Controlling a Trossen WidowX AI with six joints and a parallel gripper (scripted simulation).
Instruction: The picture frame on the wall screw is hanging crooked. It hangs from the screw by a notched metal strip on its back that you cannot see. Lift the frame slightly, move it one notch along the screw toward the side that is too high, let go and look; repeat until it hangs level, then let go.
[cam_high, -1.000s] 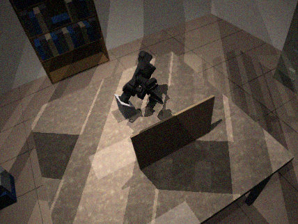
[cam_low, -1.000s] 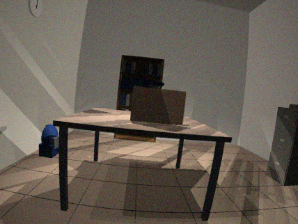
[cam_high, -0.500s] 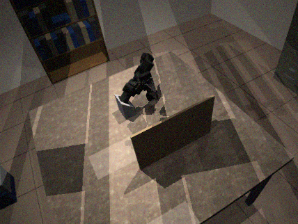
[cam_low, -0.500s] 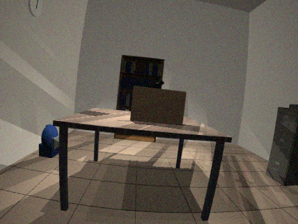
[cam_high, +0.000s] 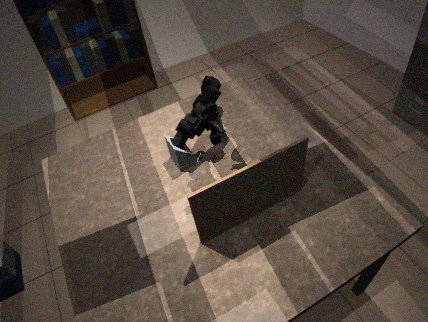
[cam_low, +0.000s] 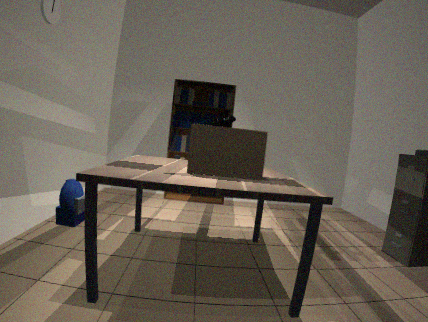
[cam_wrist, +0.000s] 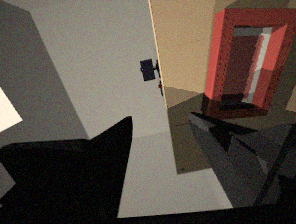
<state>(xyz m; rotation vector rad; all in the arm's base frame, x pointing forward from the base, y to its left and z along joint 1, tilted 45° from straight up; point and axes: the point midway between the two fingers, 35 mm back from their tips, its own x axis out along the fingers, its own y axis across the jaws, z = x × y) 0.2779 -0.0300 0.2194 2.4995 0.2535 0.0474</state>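
My gripper tip is now 170 mm above the picture frame, 130 mm short of it and 20 mm to the right of it. From my gripper tip the other things lie so: wall panel 180 mm below, 140 mm ahead, 30 mm to the left.
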